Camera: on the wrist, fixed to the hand. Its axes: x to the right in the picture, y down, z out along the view.
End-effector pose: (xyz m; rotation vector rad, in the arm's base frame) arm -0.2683 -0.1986 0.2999 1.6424 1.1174 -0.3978
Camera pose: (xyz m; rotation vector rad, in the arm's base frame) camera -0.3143 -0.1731 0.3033 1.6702 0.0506 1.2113
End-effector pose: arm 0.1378 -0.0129 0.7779 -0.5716 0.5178 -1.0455
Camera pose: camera 0.0857 -0.0209 0.7764 -0.1866 1.3887 0.4184
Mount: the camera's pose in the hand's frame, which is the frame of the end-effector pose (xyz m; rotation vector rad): -0.0139 -0.0358 -0.0361 -0.5049 0.5245 1.4905
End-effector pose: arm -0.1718 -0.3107 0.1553 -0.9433 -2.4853 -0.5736
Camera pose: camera -0.1786 -0.3609 0.1699 -2.0649 -0.7139 -0.7053
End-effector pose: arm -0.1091 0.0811 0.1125 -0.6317 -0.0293 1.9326
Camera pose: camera -0.0587 0.0758 0.0979 1.3519 -0.2963 -2.2758
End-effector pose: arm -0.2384 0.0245 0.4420 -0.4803 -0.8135 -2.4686
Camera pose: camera -0.2530 0.0317 0.3919 -0.3455 0.3780 -1.1938
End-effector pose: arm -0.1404 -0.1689 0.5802 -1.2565 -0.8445 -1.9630
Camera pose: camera -0.1827 -0.1743 0.5492 -0.9765 0.7713 -1.0632
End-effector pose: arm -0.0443 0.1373 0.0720 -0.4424 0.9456 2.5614
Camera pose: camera -0.0103 0.1351 0.0318 0.3203 -0.3962 -1.8081
